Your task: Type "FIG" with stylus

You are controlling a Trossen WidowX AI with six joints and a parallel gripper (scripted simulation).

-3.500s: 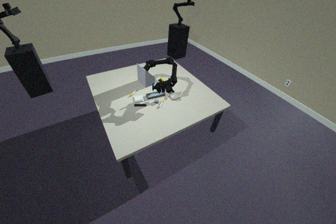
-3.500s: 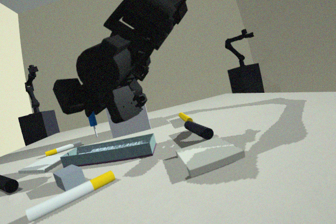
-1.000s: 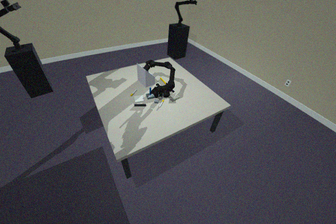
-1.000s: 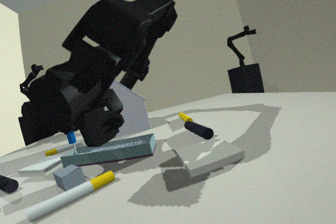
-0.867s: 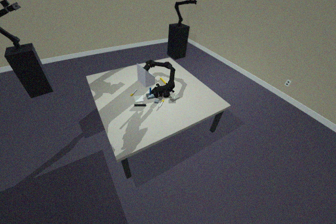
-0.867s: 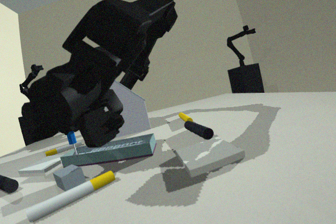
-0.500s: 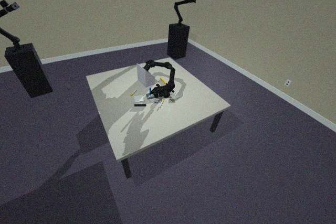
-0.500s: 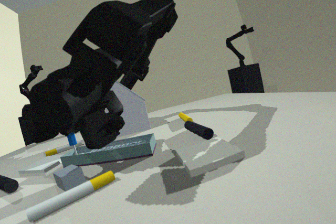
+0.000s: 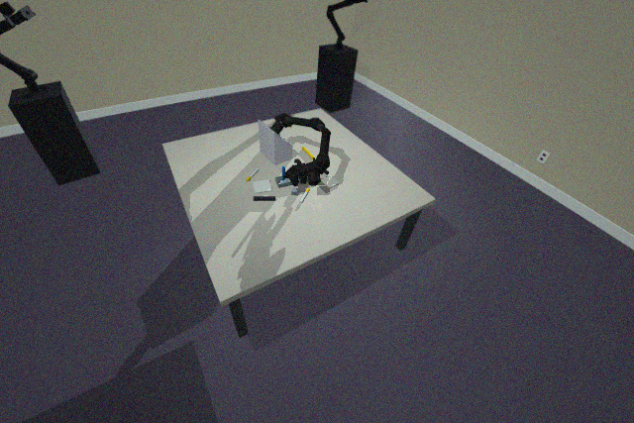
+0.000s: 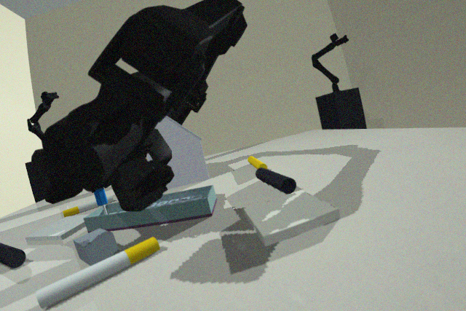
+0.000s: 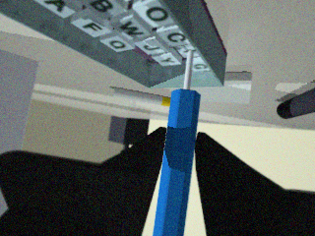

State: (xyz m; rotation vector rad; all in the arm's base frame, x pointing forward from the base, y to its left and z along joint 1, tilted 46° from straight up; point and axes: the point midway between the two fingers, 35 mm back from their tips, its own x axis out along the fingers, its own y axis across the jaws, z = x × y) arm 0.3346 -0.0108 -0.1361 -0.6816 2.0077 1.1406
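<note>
Now: gripper tip 30 mm past the F key, 50 mm to the right of it and 50 mm above it. Also, from my gripper tip: grey cube (100 mm ahead, 20 mm to the left, 60 mm below); blue stylus (10 mm below).
</note>
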